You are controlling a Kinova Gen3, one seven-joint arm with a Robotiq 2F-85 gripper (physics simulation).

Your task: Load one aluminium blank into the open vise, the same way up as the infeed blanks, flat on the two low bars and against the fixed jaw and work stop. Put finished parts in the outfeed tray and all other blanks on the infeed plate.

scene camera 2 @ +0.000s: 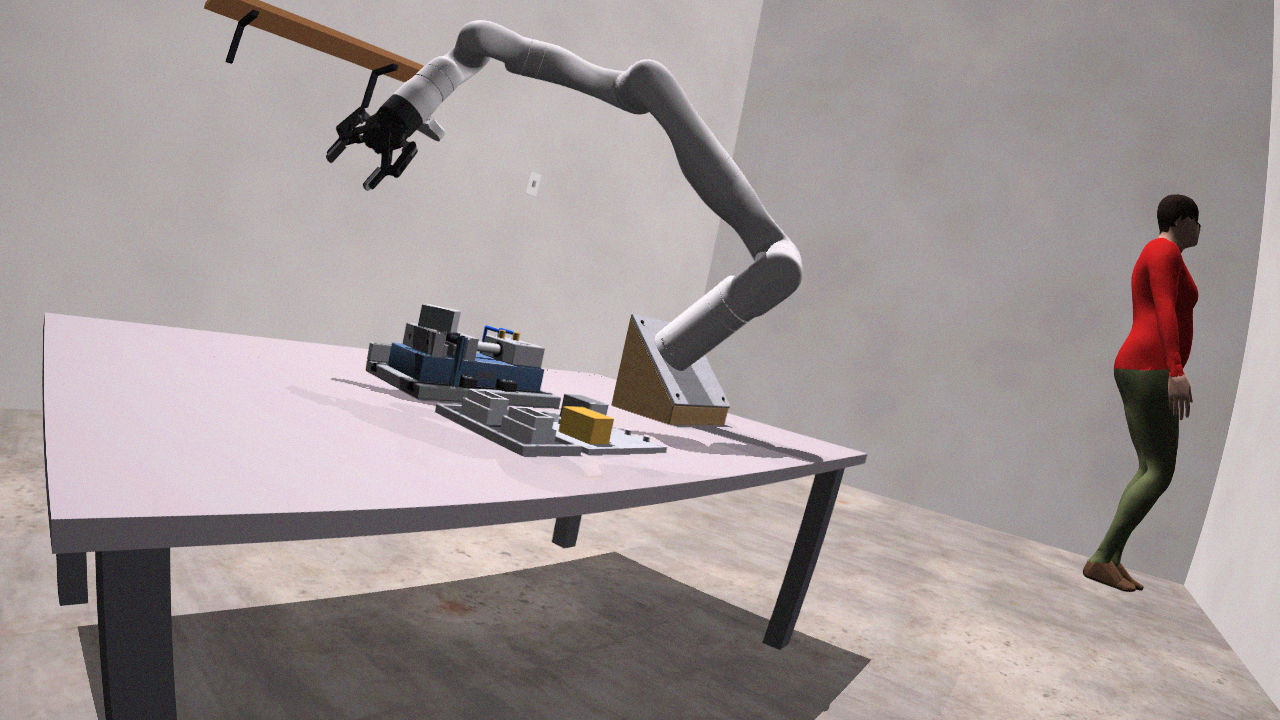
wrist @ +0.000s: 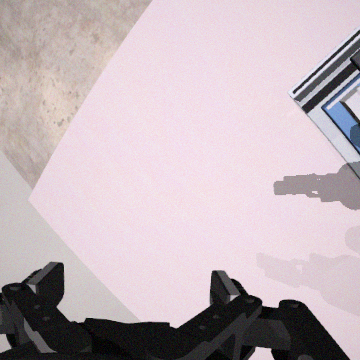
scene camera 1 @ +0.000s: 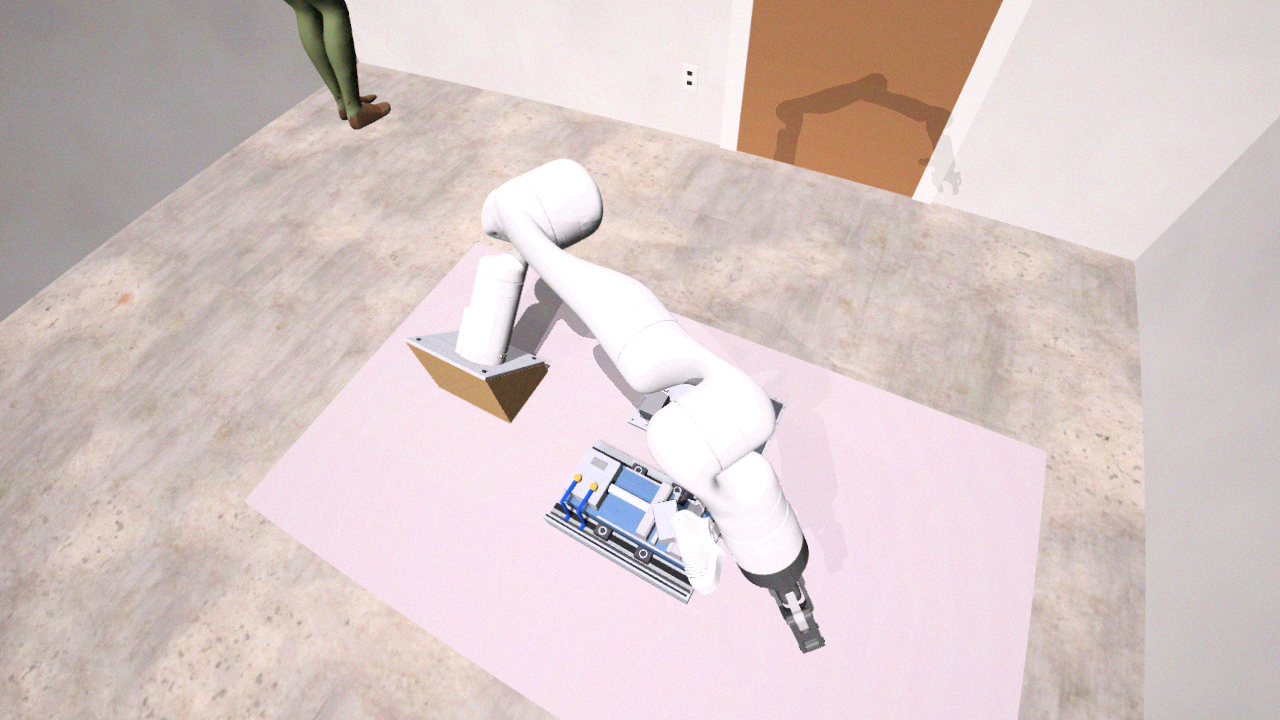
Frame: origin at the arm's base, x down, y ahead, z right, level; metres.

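Seen in the pictures: gripper, fingertip midpoint: (scene camera 2: pixel 346 173) (wrist: pixel 136 282) (scene camera 1: pixel 797 606); arm's base, link origin: (scene camera 2: pixel 671 351) (scene camera 1: pixel 482 356).
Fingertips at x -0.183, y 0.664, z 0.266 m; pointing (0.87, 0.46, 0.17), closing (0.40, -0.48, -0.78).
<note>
Pixels of each thing's top centre, then the offset from my fingertips to it. "spot": a spot on its surface instead. Level surfaces: height alone.
- blue vise, top centre: (scene camera 2: pixel 472 332) (scene camera 1: pixel 636 501) dx +0.214, dy -0.263, dz -0.108 m
- plain grey block, top centre: (scene camera 2: pixel 441 307) (scene camera 1: pixel 667 519) dx +0.181, dy -0.198, dz -0.090 m
- light infeed plate, surface spot: (scene camera 2: pixel 640 445) spot: dx +0.305, dy -0.290, dz -0.459 m
- yellow block, top centre: (scene camera 2: pixel 588 412) dx +0.269, dy -0.217, dz -0.412 m
- pink table, surface height: dx +0.313 m
My gripper (scene camera 1: pixel 810 642) (scene camera 2: pixel 350 170) (wrist: pixel 136 282) is open and empty, high above the table and off to the vise's jaw end. The blue vise (scene camera 1: pixel 617 512) (scene camera 2: pixel 420 365) (wrist: pixel 340 114) shows partly in the wrist view. A plain grey block (scene camera 1: pixel 665 522) (scene camera 2: pixel 439 320) sits turned askew on top of the vise at its jaws; its underside is hidden. The dark outfeed tray (scene camera 2: pixel 483 431) holds two grey stepped parts (scene camera 2: pixel 486 406) (scene camera 2: pixel 530 424). The light infeed plate (scene camera 2: pixel 640 445) bears a yellow block (scene camera 2: pixel 586 425) and a grey block (scene camera 1: pixel 653 405) (scene camera 2: pixel 583 402). The arm hides much of both in scene camera 1.
The arm's wedge-shaped base (scene camera 1: pixel 469 389) (scene camera 2: pixel 644 385) stands on the pink table (scene camera 1: pixel 895 555) (scene camera 2: pixel 223 429) (wrist: pixel 175 150). Blue hoses (scene camera 1: pixel 581 508) rise at the vise's far end. A person (scene camera 1: pixel 331 53) (scene camera 2: pixel 1159 304) stands away from the table. A wall shelf (scene camera 2: pixel 313 35) shows behind the gripper.
</note>
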